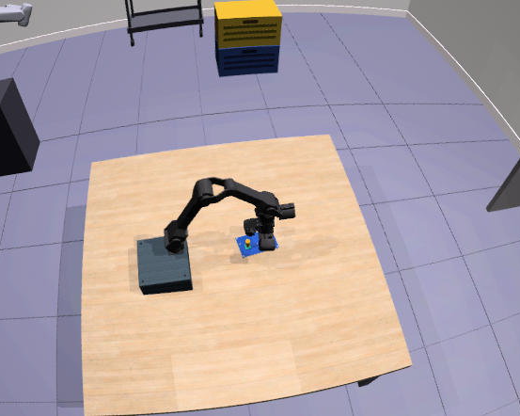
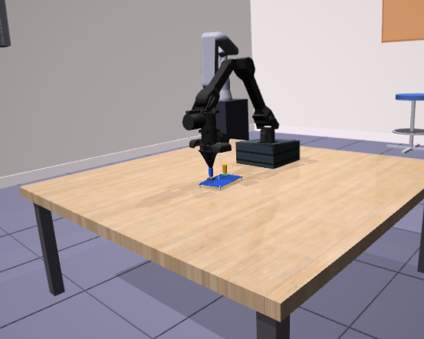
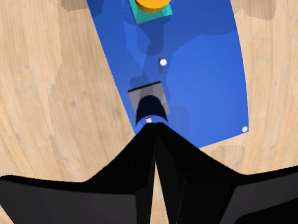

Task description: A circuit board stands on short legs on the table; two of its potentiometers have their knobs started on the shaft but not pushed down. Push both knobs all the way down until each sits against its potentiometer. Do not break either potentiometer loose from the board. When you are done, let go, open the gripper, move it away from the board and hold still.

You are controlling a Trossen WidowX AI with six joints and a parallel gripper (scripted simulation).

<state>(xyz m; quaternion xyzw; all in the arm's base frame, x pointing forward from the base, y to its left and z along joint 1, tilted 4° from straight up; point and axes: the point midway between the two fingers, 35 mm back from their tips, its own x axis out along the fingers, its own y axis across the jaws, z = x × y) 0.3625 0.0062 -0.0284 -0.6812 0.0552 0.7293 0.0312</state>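
Right now the blue knob is 10 mm below my gripper tip. From my gripper tip the other things lie so: orange knob 70 mm behind, 20 mm below, 10 mm to the left.
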